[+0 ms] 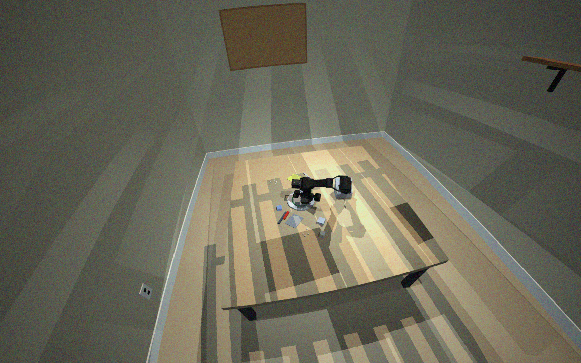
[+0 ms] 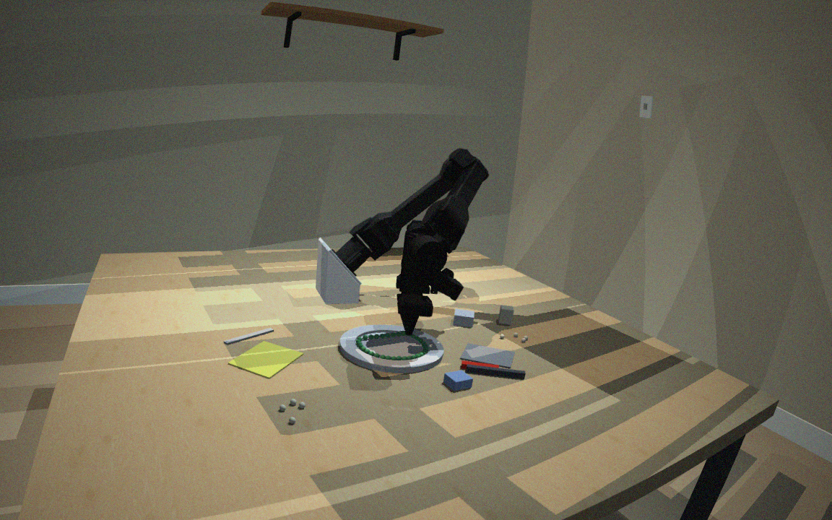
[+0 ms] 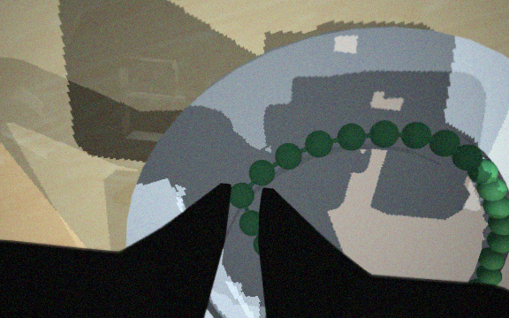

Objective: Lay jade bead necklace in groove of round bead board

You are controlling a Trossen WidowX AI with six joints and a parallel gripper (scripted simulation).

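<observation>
The round grey bead board lies 60 mm to the right of my gripper tip, 30 mm ahead of it and 10 mm below it. Also, from my gripper tip: grey plate 120 mm ahead, 110 mm to the left, 10 mm below; then blue block 200 mm ahead, 20 mm to the right, 10 mm below; then red and black pen 180 mm ahead, 60 mm to the left, 10 mm below.
</observation>
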